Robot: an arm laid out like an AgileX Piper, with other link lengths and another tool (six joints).
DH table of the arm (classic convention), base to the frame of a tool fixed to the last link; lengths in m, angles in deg. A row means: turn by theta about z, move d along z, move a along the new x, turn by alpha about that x. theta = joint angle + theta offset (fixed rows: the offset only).
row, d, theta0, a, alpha
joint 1, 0.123, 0, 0, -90
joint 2, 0, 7.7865, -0.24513, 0
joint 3, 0, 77.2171, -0.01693, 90
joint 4, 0.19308, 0, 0, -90
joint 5, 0, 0, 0, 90
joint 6, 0.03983, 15.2, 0.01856, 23.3
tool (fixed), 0.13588, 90, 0, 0
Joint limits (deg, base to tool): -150..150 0..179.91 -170..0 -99.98..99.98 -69.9..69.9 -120..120
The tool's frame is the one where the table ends.
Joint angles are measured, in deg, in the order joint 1, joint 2, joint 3, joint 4, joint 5, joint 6. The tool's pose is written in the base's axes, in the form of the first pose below.
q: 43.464, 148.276, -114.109, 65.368, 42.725, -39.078
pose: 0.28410 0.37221 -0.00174 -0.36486 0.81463 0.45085 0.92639 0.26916 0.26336
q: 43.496, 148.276, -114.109, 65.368, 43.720, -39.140
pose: 0.28110 0.37235 -0.00159 -0.37264 0.80879 0.45497 0.92476 0.28286 0.25458
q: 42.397, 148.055, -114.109, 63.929, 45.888, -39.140
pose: 0.28331 0.36462 -0.00116 -0.38870 0.80563 0.44708 0.91935 0.30707 0.24597
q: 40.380, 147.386, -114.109, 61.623, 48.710, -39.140
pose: 0.29052 0.35091 0.00183 -0.40742 0.80455 0.43210 0.91183 0.33206 0.24146
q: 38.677, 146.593, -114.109, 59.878, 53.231, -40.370
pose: 0.29158 0.33915 0.00670 -0.45159 0.78297 0.42781 0.89207 0.38726 0.23290
